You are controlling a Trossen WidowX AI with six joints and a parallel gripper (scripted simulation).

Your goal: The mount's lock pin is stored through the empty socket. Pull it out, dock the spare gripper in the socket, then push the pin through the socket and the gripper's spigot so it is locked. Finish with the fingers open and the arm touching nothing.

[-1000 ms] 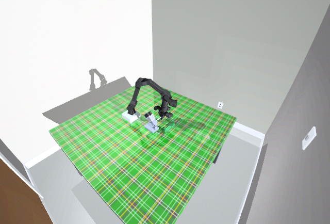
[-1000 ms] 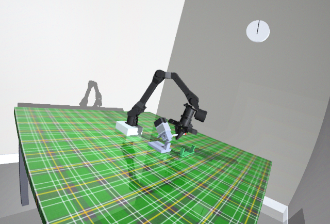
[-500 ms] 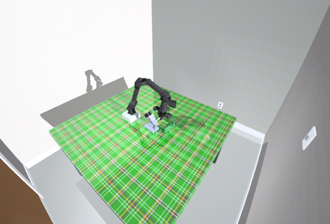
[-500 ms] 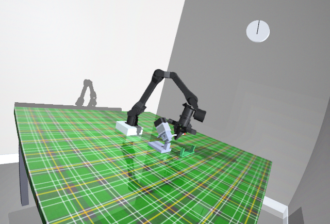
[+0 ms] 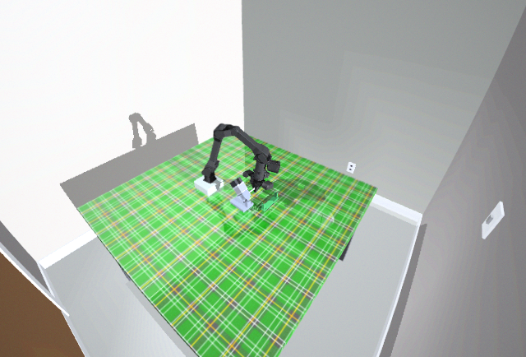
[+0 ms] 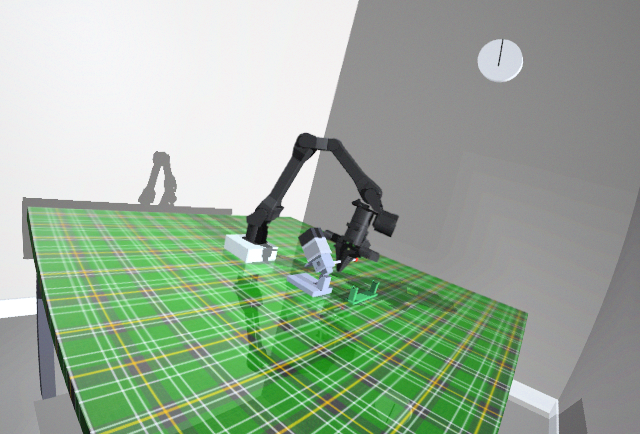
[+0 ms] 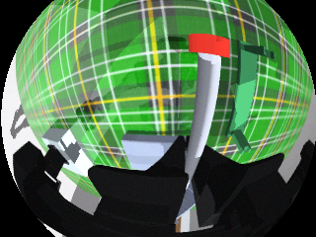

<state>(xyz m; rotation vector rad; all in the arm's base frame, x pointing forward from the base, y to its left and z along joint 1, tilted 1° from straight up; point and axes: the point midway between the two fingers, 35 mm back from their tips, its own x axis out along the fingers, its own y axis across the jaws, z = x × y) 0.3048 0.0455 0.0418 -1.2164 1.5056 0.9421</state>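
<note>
The light grey mount lies 2 cm behind my gripper tip and 8 cm to the right of it. Round my gripper tip: spare gripper: 5 cm behind, 7 cm to the right, 6 cm above; then green u-shaped cradle: 9 cm ahead, 1 cm to the left, 3 cm below.
</note>
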